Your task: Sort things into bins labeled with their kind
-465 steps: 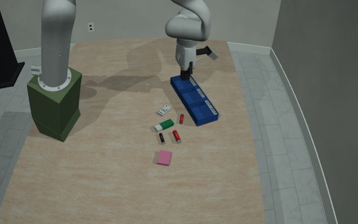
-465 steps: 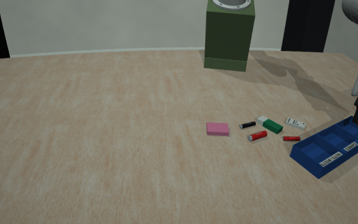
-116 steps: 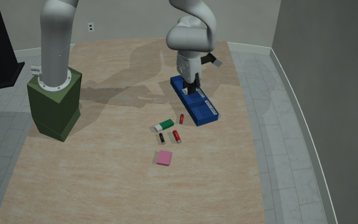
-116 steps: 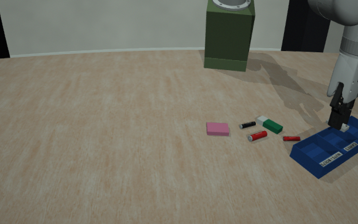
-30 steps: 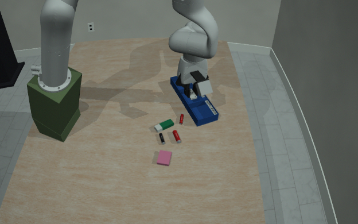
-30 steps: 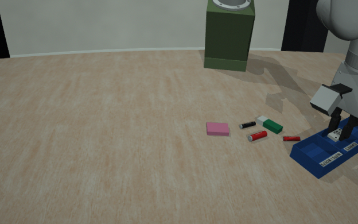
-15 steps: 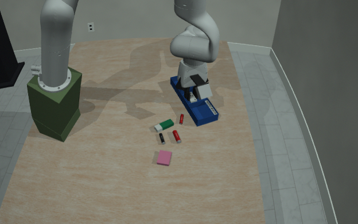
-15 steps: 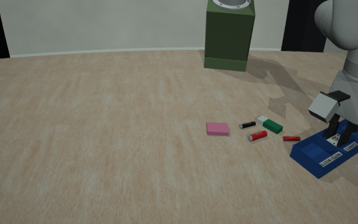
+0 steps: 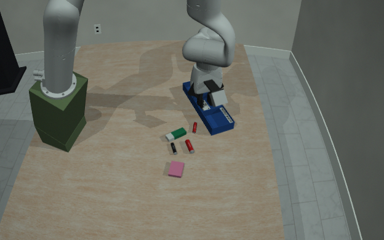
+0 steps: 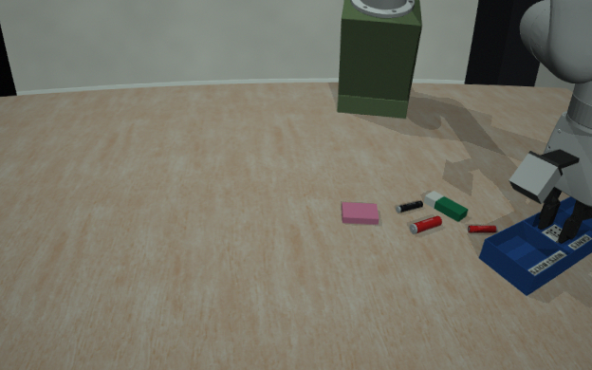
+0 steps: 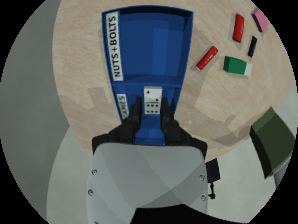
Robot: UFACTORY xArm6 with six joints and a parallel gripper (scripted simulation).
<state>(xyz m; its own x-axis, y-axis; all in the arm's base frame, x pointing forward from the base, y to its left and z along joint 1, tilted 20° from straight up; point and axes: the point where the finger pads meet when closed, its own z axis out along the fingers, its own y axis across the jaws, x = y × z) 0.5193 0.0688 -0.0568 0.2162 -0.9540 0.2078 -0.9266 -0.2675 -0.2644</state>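
The blue bin is 20 mm below my hand and 10 mm ahead of it. The rest, counted from my hand: white domino 30 mm below; then green-and-white eraser 120 mm to the right, 120 mm behind, 30 mm below; then thin red battery 90 mm to the right, 50 mm behind, 30 mm below.
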